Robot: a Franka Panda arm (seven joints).
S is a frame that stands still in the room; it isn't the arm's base.
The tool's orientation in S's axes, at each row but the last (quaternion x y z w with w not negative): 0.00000 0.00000 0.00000 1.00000; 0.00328 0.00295 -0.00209 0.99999; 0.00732 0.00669 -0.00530 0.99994; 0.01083 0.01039 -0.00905 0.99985; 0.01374 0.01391 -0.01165 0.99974; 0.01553 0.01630 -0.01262 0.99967
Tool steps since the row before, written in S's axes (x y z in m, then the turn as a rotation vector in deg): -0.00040 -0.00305 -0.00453 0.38 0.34 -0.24; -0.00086 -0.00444 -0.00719 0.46 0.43 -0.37; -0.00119 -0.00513 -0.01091 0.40 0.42 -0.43; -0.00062 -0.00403 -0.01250 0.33 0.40 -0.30; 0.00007 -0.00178 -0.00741 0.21 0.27 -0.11; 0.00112 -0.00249 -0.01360 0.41 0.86 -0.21
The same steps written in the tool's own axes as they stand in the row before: -0.00040 -0.00305 -0.00453 0.38 0.34 -0.24; -0.00080 -0.00449 -0.00717 0.46 0.43 -0.37; -0.00099 -0.00530 -0.01085 0.40 0.42 -0.43; -0.00029 -0.00431 -0.01242 0.33 0.40 -0.30; 0.00032 -0.00198 -0.00735 0.21 0.27 -0.11; 0.00163 -0.00288 -0.01347 0.40 0.86 -0.22
